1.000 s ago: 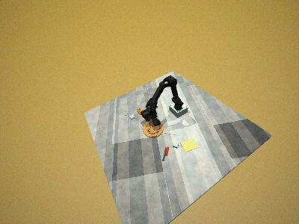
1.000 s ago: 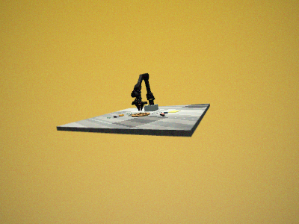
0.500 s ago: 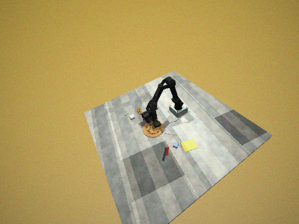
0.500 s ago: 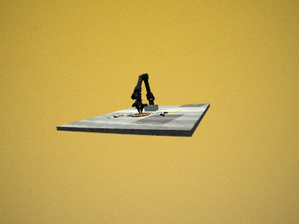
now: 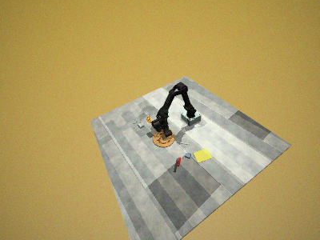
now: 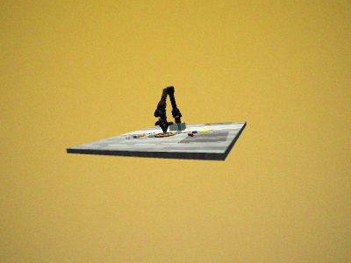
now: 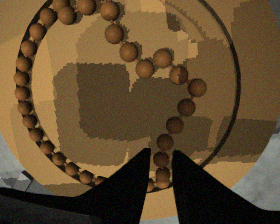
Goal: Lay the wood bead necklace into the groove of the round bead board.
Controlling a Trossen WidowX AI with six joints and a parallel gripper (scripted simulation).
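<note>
My gripper tip is 30 mm to the right of the round bead board, 30 mm short of it and 10 mm above it. The rest, counted from my gripper tip: thin grey stick (160 mm to the left, 90 mm behind, 10 mm below); then small blue block (280 mm to the left, 70 mm behind, 10 mm below); then grey piece (200 mm to the right, 170 mm ahead).
</note>
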